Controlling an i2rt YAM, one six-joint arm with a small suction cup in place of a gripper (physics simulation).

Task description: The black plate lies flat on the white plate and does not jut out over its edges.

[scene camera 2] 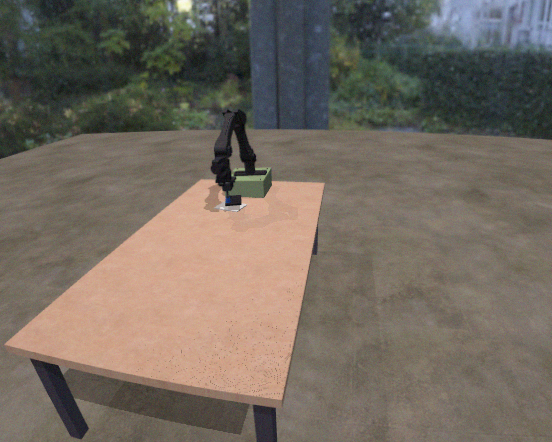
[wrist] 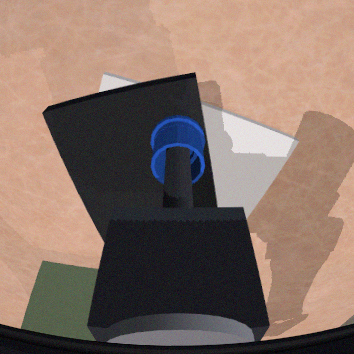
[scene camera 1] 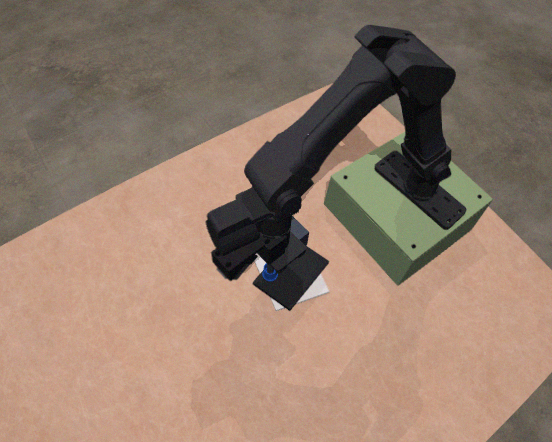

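Seen in the pictures: end effector, tool point: (scene camera 2: 228, 203) (wrist: 177, 130) (scene camera 1: 270, 276); arm's base, origin of the base link: (scene camera 2: 250, 173) (scene camera 1: 419, 190).
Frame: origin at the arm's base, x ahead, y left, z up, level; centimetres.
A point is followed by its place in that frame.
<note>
My suction cup (scene camera 1: 270, 273) {z -7.1, x 33.5, y -6.6 cm} (wrist: 178, 140) sits on the black plate (scene camera 1: 296, 281) {z -5.9, x 30.7, y -2.4 cm} (scene camera 2: 234, 200) {z -6.0, x 31.3, y -3.7 cm} (wrist: 116, 140) {z -6.0, x 33.4, y -3.3 cm} near one of its edges and holds it. The black plate hangs low over the white plate (scene camera 1: 319, 289) {z -10.4, x 26.5, y 0.4 cm} (scene camera 2: 229, 208) {z -10.4, x 32.0, y -6.7 cm} (wrist: 246, 165) {z -10.4, x 28.7, y -12.0 cm}, which lies flat on the table. The two are turned at different angles. In the wrist view the black plate covers the white plate's left part and reaches past it on the left, while the white plate's right part and a far corner show bare. I cannot tell whether the plates touch.
The arm's green base block (scene camera 1: 397, 219) {z -0.4, x 8.9, y 1.8 cm} (scene camera 2: 252, 183) {z -2.2, x 12.8, y 3.3 cm} (wrist: 60, 295) {z -6.5, x 13.1, y 6.2 cm} stands close behind the plates. The wooden table (scene camera 1: 143, 329) {z -11.0, x 57.8, y -14.2 cm} (scene camera 2: 208, 285) {z -11.0, x 104.7, y 2.2 cm} stretches far to the front; its edges lie well away from the plates.
</note>
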